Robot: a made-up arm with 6 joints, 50 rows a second.
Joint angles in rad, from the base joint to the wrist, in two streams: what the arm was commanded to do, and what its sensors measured. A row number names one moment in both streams.
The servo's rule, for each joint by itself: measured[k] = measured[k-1] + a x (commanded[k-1-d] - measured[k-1]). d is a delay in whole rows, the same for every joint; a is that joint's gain. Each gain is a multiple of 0.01, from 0.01 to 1. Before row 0 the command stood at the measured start. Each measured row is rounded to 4 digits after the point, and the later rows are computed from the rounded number. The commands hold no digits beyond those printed.
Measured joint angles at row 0:
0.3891, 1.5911, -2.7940, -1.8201, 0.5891, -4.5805
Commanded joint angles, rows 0 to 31:
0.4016, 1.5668, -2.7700, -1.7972, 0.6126, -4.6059
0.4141, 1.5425, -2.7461, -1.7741, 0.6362, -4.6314
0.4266, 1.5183, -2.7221, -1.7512, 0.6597, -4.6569
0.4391, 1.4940, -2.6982, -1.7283, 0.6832, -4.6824
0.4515, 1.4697, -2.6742, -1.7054, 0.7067, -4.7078
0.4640, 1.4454, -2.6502, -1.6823, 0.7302, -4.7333
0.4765, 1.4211, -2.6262, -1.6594, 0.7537, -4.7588
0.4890, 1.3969, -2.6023, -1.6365, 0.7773, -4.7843
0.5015, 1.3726, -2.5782, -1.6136, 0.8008, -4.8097
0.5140, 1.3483, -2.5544, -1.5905, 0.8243, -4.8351
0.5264, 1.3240, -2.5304, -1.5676, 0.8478, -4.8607
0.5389, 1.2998, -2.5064, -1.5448, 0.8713, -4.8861
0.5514, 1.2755, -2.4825, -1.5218, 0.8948, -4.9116
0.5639, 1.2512, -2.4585, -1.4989, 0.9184, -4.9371
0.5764, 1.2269, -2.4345, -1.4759, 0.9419, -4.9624
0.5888, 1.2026, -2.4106, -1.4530, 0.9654, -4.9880
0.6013, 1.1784, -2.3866, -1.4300, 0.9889, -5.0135
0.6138, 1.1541, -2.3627, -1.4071, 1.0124, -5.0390
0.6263, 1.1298, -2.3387, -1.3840, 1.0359, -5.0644
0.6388, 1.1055, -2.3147, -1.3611, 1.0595, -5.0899
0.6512, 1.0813, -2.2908, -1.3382, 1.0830, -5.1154
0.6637, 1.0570, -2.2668, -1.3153, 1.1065, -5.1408
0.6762, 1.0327, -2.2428, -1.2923, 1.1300, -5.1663
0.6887, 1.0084, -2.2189, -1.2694, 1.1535, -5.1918
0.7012, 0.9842, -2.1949, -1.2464, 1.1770, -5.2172
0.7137, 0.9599, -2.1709, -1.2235, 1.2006, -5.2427
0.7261, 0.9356, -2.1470, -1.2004, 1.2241, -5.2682
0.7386, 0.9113, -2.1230, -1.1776, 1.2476, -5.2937
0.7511, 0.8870, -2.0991, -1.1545, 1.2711, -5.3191
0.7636, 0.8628, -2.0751, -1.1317, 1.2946, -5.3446
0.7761, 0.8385, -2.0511, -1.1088, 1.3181, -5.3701
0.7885, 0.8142, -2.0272, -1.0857, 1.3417, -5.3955
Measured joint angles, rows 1 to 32:
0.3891, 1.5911, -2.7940, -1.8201, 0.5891, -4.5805
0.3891, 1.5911, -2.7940, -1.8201, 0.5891, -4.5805
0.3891, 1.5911, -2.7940, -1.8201, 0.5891, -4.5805
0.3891, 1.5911, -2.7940, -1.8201, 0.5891, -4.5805
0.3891, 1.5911, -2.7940, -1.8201, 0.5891, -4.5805
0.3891, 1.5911, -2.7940, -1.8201, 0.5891, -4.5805
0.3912, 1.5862, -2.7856, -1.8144, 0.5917, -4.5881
0.3951, 1.5775, -2.7718, -1.8043, 0.5966, -4.6011
0.4005, 1.5657, -2.7544, -1.7910, 0.6035, -4.6178
0.4071, 1.5514, -2.7347, -1.7753, 0.6123, -4.6372
0.4146, 1.5351, -2.7135, -1.7578, 0.6227, -4.6584
0.4230, 1.5172, -2.6913, -1.7389, 0.6345, -4.6809
0.4321, 1.4980, -2.6685, -1.7190, 0.6476, -4.7043
0.4418, 1.4778, -2.6453, -1.6984, 0.6619, -4.7283
0.4519, 1.4568, -2.6218, -1.6772, 0.6772, -4.7527
0.4625, 1.4351, -2.5982, -1.6555, 0.6934, -4.7774
0.4734, 1.4129, -2.5745, -1.6335, 0.7104, -4.8024
0.4845, 1.3903, -2.5507, -1.6113, 0.7281, -4.8275
0.4959, 1.3673, -2.5268, -1.5889, 0.7464, -4.8527
0.5075, 1.3441, -2.5029, -1.5664, 0.7653, -4.8780
0.5192, 1.3207, -2.4790, -1.5438, 0.7847, -4.9033
0.5310, 1.2971, -2.4551, -1.5211, 0.8046, -4.9287
0.5430, 1.2734, -2.4311, -1.4983, 0.8249, -4.9541
0.5550, 1.2495, -2.4072, -1.4755, 0.8455, -4.9796
0.5671, 1.2256, -2.3832, -1.4526, 0.8664, -5.0050
0.5793, 1.2016, -2.3592, -1.4297, 0.8876, -5.0305
0.5915, 1.1775, -2.3353, -1.4068, 0.9091, -5.0560
0.6038, 1.1534, -2.3113, -1.3839, 0.9308, -5.0814
0.6161, 1.1293, -2.2873, -1.3610, 0.9527, -5.1069
0.6284, 1.1051, -2.2634, -1.3381, 0.9748, -5.1324
0.6408, 1.0809, -2.2394, -1.3152, 0.9970, -5.1578
0.6532, 1.0567, -2.2154, -1.2923, 1.0194, -5.1833
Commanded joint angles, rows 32 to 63:
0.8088, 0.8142, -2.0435, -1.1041, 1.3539, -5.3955
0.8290, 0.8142, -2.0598, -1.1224, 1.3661, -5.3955
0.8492, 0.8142, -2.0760, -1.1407, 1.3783, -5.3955
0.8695, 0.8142, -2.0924, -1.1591, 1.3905, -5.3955
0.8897, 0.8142, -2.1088, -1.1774, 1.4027, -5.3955
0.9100, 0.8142, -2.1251, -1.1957, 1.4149, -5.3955
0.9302, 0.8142, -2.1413, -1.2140, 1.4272, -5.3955
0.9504, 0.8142, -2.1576, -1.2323, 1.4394, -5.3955
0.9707, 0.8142, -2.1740, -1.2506, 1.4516, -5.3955
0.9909, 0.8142, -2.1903, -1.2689, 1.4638, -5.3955
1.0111, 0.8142, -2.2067, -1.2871, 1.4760, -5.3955
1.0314, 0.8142, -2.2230, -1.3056, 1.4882, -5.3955
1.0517, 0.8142, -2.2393, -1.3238, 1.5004, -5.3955
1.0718, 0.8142, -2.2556, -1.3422, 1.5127, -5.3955
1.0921, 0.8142, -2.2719, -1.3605, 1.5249, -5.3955
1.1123, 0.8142, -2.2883, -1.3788, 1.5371, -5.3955
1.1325, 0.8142, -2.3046, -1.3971, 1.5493, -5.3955
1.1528, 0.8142, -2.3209, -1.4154, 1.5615, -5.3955
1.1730, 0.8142, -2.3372, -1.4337, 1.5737, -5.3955
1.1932, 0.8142, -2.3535, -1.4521, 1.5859, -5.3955
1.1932, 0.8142, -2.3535, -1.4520, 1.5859, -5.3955
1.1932, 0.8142, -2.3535, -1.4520, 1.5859, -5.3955
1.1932, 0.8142, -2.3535, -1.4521, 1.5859, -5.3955
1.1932, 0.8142, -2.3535, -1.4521, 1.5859, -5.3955
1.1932, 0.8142, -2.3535, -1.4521, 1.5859, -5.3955
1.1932, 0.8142, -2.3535, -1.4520, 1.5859, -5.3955
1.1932, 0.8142, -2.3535, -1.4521, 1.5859, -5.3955
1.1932, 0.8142, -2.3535, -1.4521, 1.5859, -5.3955
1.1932, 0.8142, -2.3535, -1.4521, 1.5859, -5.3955
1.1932, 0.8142, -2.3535, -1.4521, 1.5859, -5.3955
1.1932, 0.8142, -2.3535, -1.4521, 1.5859, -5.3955
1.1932, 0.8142, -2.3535, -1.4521, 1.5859, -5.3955
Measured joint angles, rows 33 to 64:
0.6656, 1.0325, -2.1915, -1.2693, 1.0419, -5.2088
0.6780, 1.0083, -2.1675, -1.2464, 1.0645, -5.2343
0.6904, 0.9840, -2.1436, -1.2234, 1.0872, -5.2597
0.7028, 0.9598, -2.1196, -1.2005, 1.1100, -5.2852
0.7153, 0.9355, -2.0956, -1.1776, 1.1329, -5.3107
0.7277, 0.9112, -2.0717, -1.1546, 1.1559, -5.3361
0.7415, 0.8918, -2.0618, -1.1420, 1.1777, -5.3539
0.7564, 0.8763, -2.0611, -1.1371, 1.1984, -5.3664
0.7722, 0.8639, -2.0663, -1.1380, 1.2182, -5.3751
0.7887, 0.8540, -2.0754, -1.1433, 1.2372, -5.3812
0.8059, 0.8460, -2.0871, -1.1518, 1.2554, -5.3855
0.8236, 0.8396, -2.1004, -1.1628, 1.2729, -5.3885
0.8417, 0.8345, -2.1147, -1.1756, 1.2899, -5.3906
0.8602, 0.8304, -2.1297, -1.1898, 1.3063, -5.3921
0.8790, 0.8272, -2.1452, -1.2050, 1.3223, -5.3931
0.8980, 0.8246, -2.1610, -1.2210, 1.3379, -5.3938
0.9172, 0.8225, -2.1770, -1.2375, 1.3531, -5.3943
0.9366, 0.8208, -2.1931, -1.2545, 1.3680, -5.3947
0.9562, 0.8195, -2.2093, -1.2718, 1.3826, -5.3949
0.9759, 0.8184, -2.2255, -1.2894, 1.3969, -5.3951
0.9957, 0.8176, -2.2417, -1.3072, 1.4110, -5.3952
1.0155, 0.8169, -2.2580, -1.3251, 1.4249, -5.3953
1.0354, 0.8164, -2.2743, -1.3431, 1.4386, -5.3954
1.0554, 0.8160, -2.2906, -1.3612, 1.4521, -5.3954
1.0754, 0.8156, -2.3069, -1.3793, 1.4655, -5.3954
1.0954, 0.8153, -2.3232, -1.3975, 1.4787, -5.3954
1.1120, 0.8151, -2.3338, -1.4111, 1.4905, -5.3954
1.1258, 0.8149, -2.3407, -1.4213, 1.5010, -5.3954
1.1373, 0.8148, -2.3452, -1.4290, 1.5103, -5.3954
1.1468, 0.8147, -2.3481, -1.4348, 1.5186, -5.3954
1.1547, 0.8146, -2.3500, -1.4391, 1.5260, -5.3954
1.1612, 0.8145, -2.3512, -1.4423, 1.5326, -5.3954

